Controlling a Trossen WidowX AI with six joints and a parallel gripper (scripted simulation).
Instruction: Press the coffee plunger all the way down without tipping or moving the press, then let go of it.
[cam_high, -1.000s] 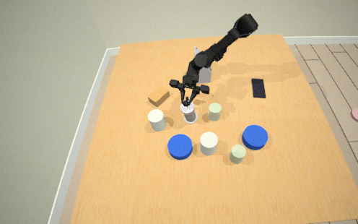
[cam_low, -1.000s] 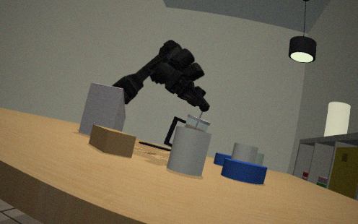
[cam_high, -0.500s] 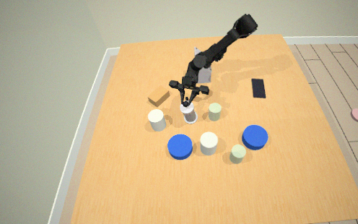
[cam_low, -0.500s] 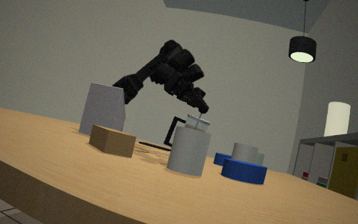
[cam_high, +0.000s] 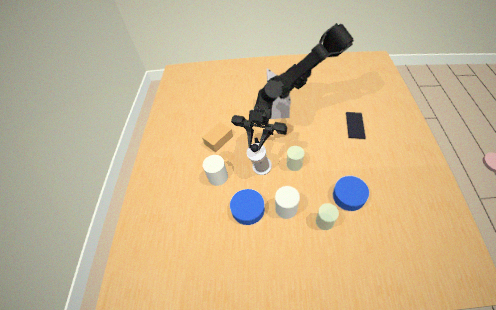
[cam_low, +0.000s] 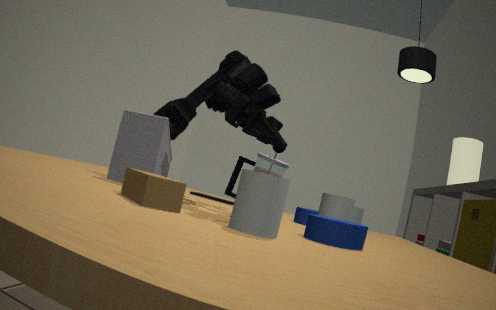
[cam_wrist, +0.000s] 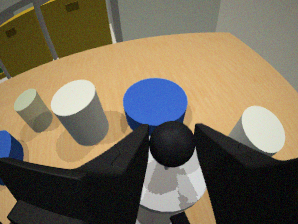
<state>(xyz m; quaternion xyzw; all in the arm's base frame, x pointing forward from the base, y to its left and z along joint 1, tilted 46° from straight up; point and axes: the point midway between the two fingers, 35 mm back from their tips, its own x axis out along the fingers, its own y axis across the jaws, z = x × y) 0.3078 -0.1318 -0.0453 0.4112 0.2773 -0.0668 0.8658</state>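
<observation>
The coffee press lies 8 cm below my gripper tip, 4 cm behind it and 1 cm to the left of it. Round my gripper tip: black slab (45 cm to the left, 21 cm behind, 16 cm below); then brown box (19 cm behind, 15 cm to the right, 14 cm below).
</observation>
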